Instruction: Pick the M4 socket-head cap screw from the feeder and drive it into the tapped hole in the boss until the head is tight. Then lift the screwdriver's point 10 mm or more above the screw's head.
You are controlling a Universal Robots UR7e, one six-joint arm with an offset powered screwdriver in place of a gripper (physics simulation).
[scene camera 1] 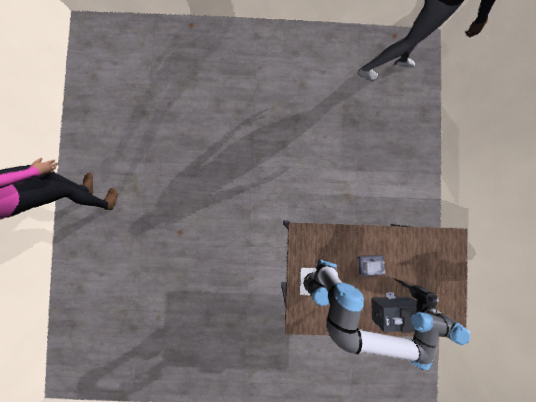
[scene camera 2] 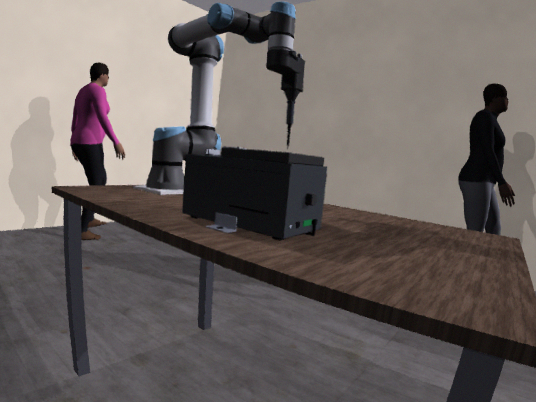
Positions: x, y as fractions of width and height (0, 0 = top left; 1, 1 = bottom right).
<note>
I see a dark box-shaped feeder (scene camera 1: 0.73, 0.76).
</note>
